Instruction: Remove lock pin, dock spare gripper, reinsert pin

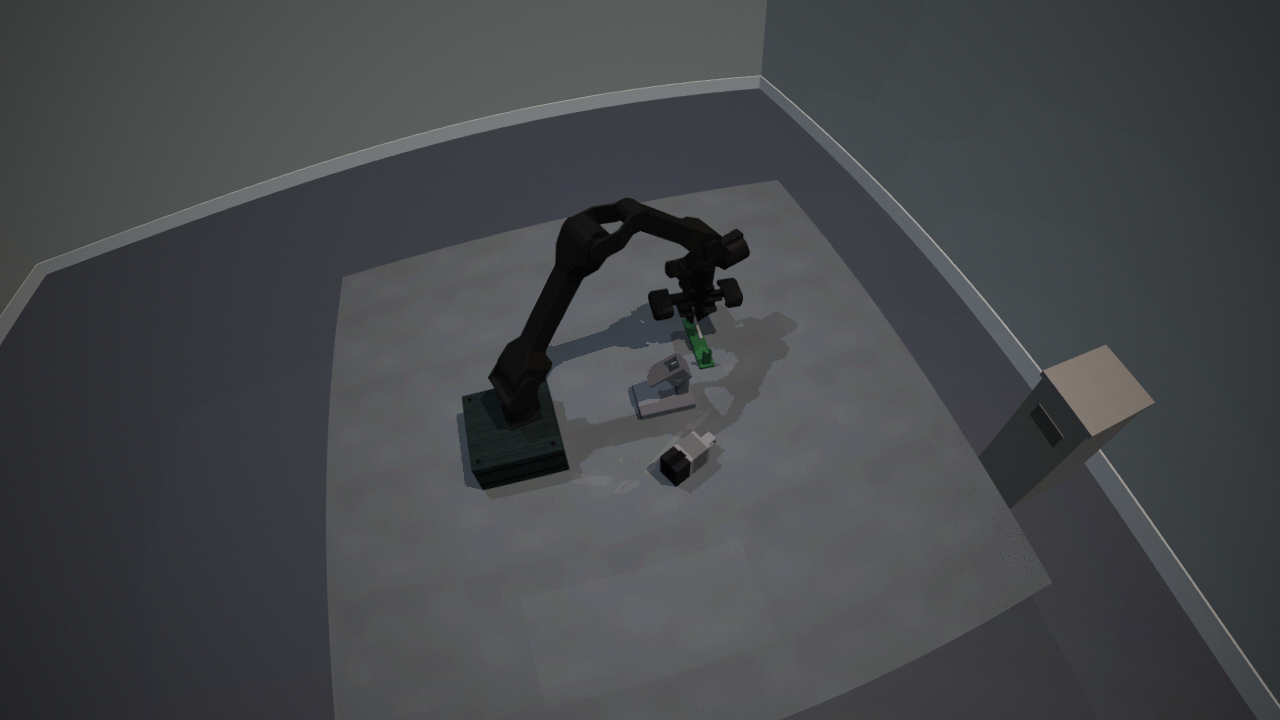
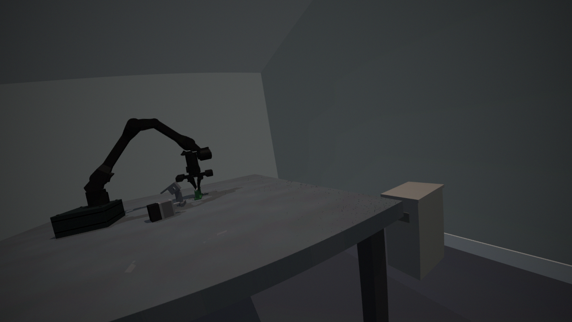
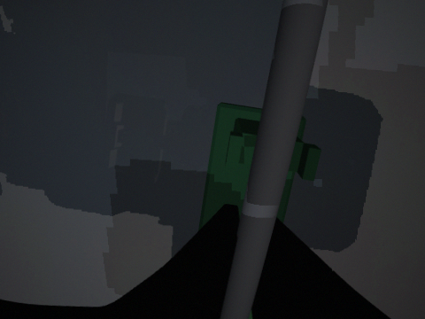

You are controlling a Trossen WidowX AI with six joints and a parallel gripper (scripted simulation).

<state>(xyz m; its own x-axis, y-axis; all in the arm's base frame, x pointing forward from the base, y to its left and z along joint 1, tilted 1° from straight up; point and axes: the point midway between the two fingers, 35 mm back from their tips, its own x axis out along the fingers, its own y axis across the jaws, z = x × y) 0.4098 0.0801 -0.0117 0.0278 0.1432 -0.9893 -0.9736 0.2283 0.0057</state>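
Now: gripper tip 40 mm to the left of the green pin rack and 10 mm past it. From my gripper tip the other things lie so: grey mount 130 mm to the right, 130 mm behind, 20 mm above; spare gripper 280 mm to the right, 160 mm behind.
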